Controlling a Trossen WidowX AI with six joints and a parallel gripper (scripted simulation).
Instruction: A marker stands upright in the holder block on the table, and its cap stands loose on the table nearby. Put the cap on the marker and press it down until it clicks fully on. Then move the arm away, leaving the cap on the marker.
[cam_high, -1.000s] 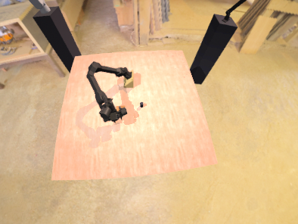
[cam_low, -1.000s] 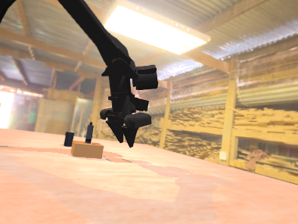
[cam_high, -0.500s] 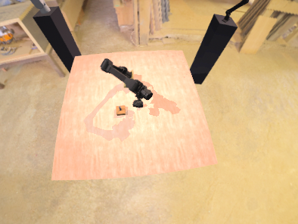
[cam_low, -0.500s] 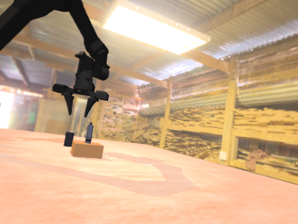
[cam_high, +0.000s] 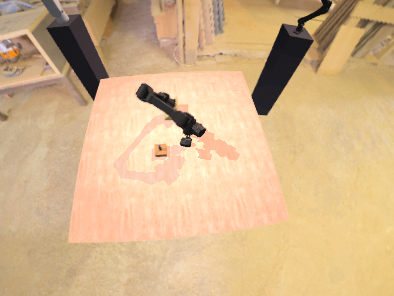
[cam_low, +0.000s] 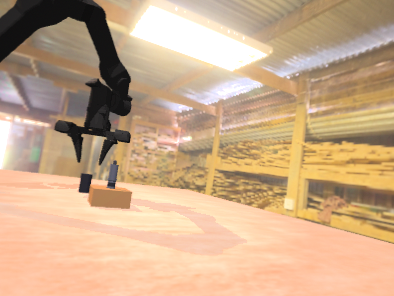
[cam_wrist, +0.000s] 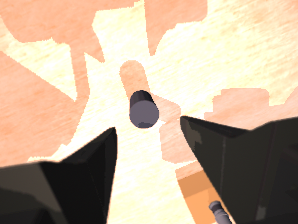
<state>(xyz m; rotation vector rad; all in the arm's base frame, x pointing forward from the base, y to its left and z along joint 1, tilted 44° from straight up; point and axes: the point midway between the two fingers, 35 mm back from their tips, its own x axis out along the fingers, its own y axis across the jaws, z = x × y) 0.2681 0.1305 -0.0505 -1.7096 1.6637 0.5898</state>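
The dark cylindrical cap lies 5 cm below my gripper tip. The rest, counted from my gripper tip: brown holder block (17 cm to the right, 6 cm below, 6 cm ahead).
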